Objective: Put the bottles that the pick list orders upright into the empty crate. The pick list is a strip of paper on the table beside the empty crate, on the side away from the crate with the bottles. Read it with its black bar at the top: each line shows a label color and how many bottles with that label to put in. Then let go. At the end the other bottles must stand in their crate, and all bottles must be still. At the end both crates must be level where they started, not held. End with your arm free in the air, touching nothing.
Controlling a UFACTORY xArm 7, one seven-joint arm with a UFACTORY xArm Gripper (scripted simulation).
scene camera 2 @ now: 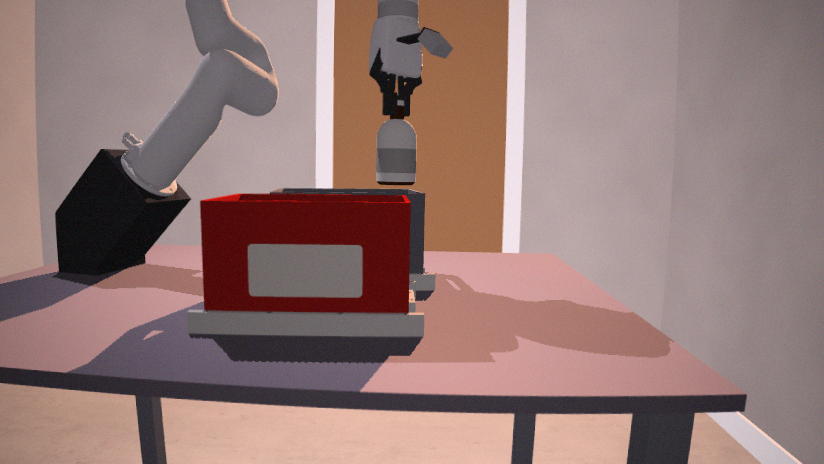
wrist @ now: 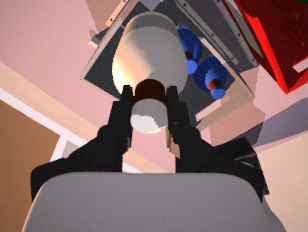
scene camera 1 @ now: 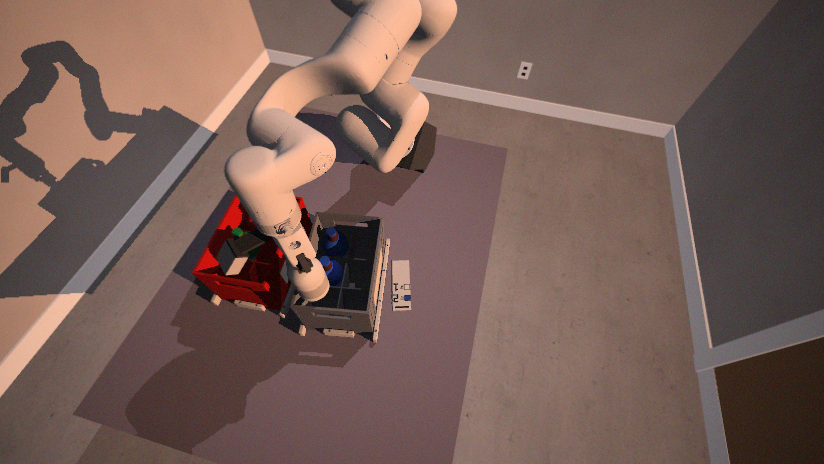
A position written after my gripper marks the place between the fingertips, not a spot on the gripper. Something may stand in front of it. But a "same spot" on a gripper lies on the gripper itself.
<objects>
my gripper: scene camera 2; wrist; scene camera 1 302, 263
white bottle: scene camera 2; wrist; scene camera 1 313, 286
same spot on my gripper: (scene camera 2: 387, 87) = (wrist: 202, 141)
same spot on white bottle: (wrist: 150, 57) = (scene camera 2: 407, 124)
</objects>
